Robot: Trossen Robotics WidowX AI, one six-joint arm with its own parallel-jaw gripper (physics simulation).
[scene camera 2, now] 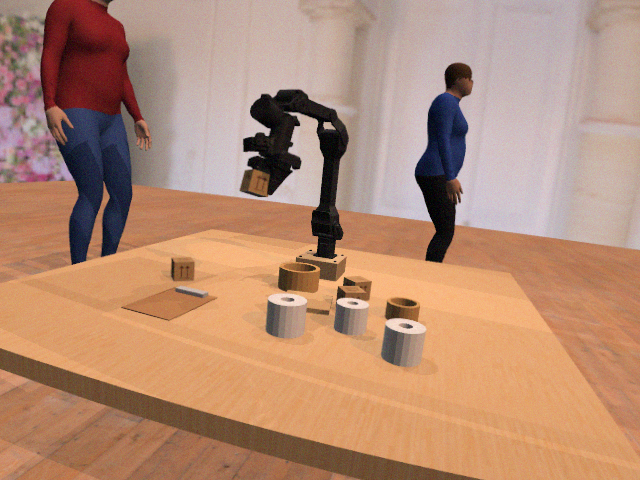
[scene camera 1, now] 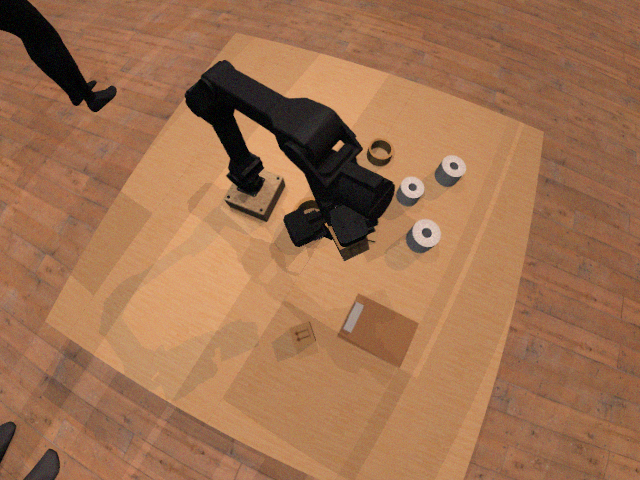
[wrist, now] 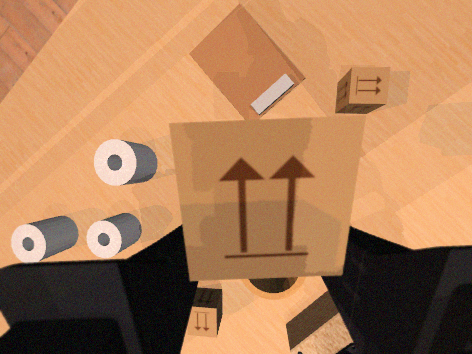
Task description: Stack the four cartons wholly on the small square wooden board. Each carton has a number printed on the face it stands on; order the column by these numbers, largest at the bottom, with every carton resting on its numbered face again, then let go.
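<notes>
My gripper is shut on a brown carton, held high above the table and slightly tilted. Its two-arrow face shows in the wrist view; its numbered face is not readable. A second carton stands on the table near the clipboard. Two more cartons stand close together in scene camera 2, one at the back and one in front; the arm hides them in scene camera 1. The thin wooden board lies left of them, largely hidden.
Three white rolls stand near the cartons. A wide wooden ring and a smaller ring stand on the table. A flat brown clipboard has a grey clip. Two people stand beyond the table.
</notes>
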